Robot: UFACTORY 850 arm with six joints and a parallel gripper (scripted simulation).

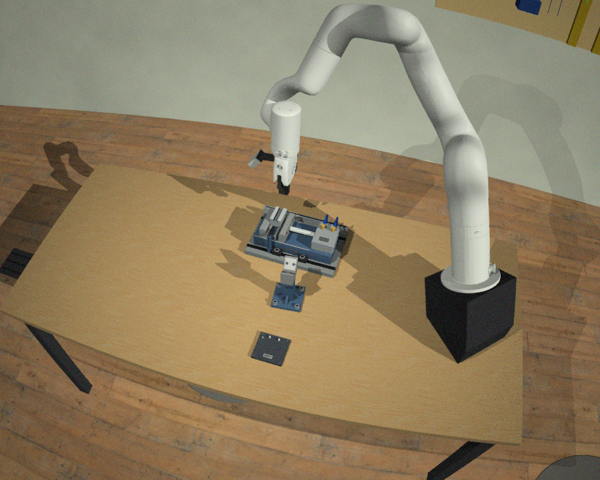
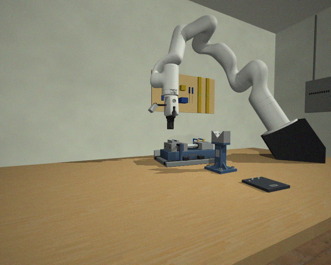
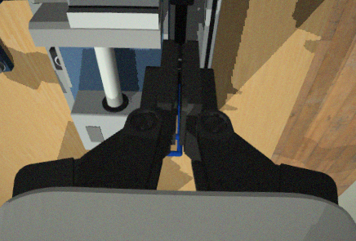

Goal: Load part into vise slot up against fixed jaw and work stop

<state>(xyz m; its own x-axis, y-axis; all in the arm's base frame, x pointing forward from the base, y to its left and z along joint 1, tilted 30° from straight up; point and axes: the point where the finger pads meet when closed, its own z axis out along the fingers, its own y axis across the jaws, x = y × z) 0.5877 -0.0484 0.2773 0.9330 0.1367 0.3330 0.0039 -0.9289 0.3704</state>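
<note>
Now: the grey block 40 mm to the left of my hand and 80 mm below it. Also, from my hand: grey fixed jaw (30 mm ahead, 60 mm to the left, 110 mm below); white cylinder rod (90 mm behind, 60 mm to the left, 110 mm below); black work stop rod (110 mm to the left, 90 mm below).
</note>
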